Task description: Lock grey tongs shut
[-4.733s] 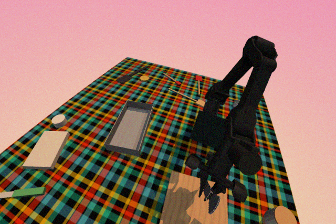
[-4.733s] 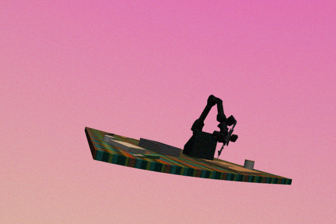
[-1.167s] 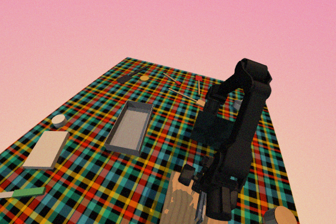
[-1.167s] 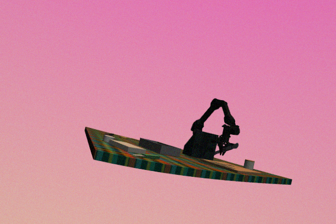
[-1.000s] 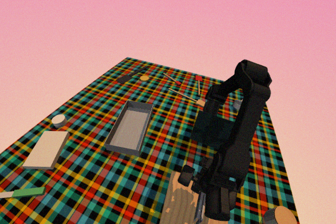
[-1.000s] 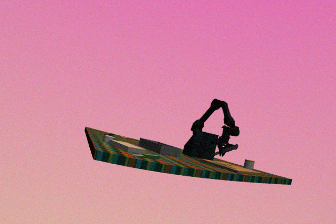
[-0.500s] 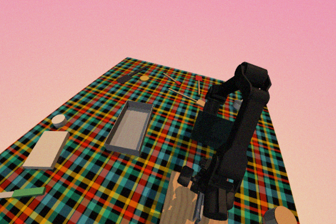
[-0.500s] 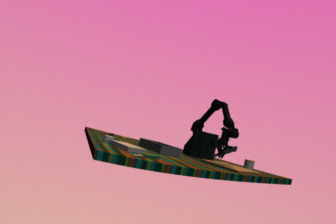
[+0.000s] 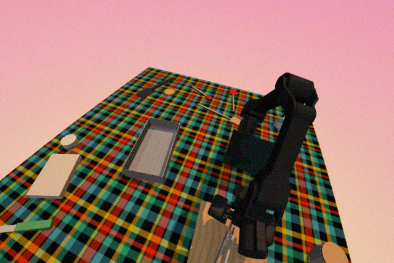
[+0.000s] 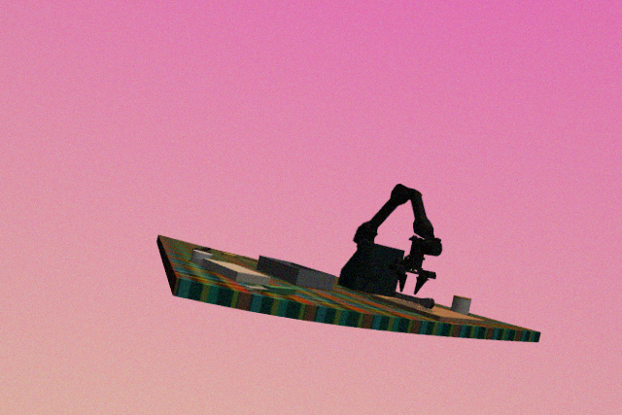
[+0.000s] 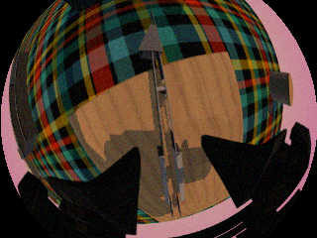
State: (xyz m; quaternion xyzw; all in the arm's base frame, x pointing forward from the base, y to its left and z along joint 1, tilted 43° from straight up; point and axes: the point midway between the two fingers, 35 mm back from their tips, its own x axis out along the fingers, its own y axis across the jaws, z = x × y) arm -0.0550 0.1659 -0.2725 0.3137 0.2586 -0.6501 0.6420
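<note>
My gripper tip is 110 mm to the right of the wooden board, 40 mm above it and 20 mm past it. Round my gripper tip: pale block: 680 mm ahead, 120 mm to the left, 30 mm below; then green-handled tool: 620 mm ahead, 300 mm to the left, 40 mm below; then grey roasting tin: 410 mm ahead, 170 mm to the right, 20 mm below.
</note>
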